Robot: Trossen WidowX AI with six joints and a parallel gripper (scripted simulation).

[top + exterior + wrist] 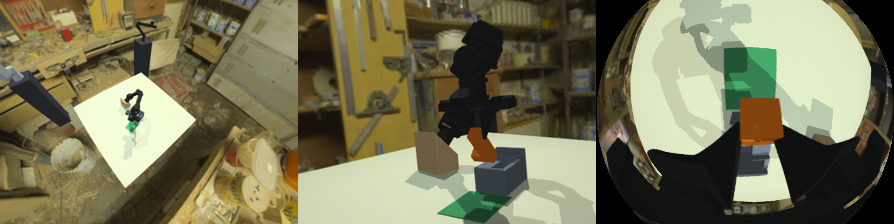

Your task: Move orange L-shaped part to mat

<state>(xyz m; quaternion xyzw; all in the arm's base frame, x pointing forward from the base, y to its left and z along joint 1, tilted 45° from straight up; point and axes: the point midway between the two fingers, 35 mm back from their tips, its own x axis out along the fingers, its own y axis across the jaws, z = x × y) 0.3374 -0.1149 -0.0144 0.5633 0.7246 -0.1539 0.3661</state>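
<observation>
My gripper tip is 1 cm short of the green mat, 3 cm to the left of it and 17 cm above it. From my gripper tip the other things lie so: orange L-shaped part 2 cm behind, 2 cm to the left, 3 cm below.
</observation>
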